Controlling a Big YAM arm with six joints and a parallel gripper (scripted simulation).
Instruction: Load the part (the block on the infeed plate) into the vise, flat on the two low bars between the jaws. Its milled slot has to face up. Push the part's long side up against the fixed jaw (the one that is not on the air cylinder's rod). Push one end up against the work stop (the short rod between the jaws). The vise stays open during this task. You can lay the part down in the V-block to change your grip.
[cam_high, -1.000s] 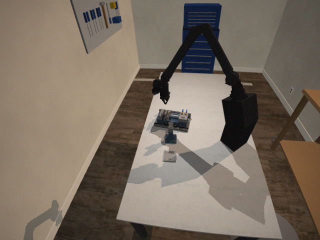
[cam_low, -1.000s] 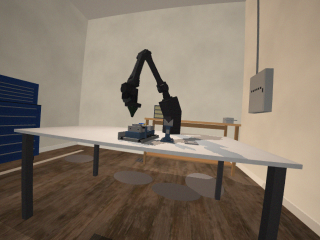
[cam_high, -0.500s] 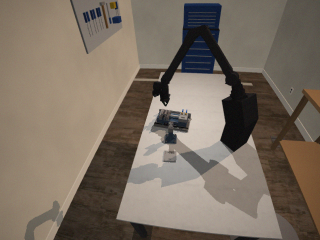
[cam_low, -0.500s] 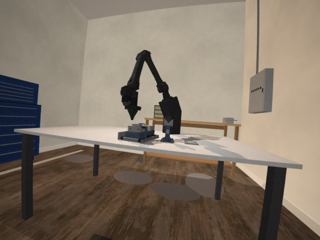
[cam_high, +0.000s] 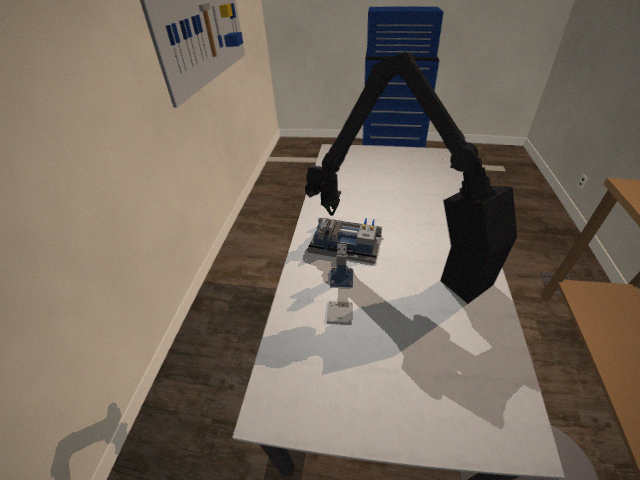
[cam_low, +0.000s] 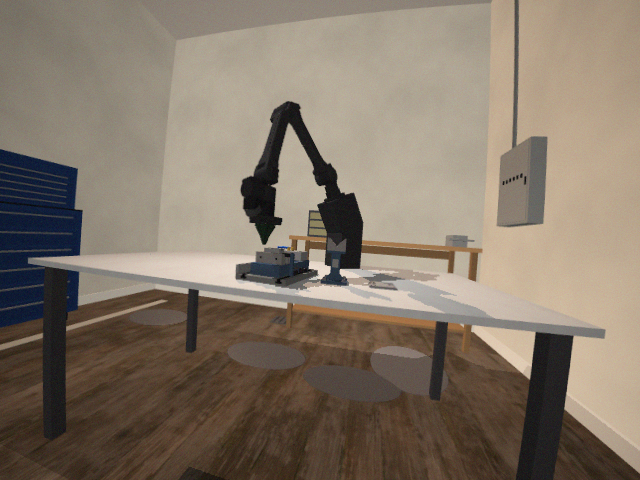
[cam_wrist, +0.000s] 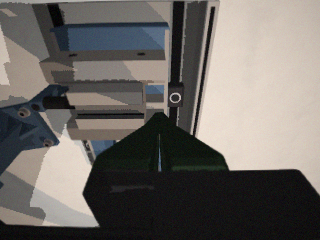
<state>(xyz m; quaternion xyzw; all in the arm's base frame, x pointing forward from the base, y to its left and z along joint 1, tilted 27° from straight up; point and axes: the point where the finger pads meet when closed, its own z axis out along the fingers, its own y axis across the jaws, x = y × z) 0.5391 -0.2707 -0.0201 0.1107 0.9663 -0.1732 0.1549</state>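
The part lies 10 mm ahead of my hand, 40 mm to the left of it and 30 mm below it. From my hand the other things lie so: moving jaw: 20 mm behind, 50 mm to the left, 50 mm below; then fixed jaw: 40 mm ahead, 40 mm to the left, 50 mm below; then work stop rod: 20 mm ahead, 90 mm to the left, 40 mm below.
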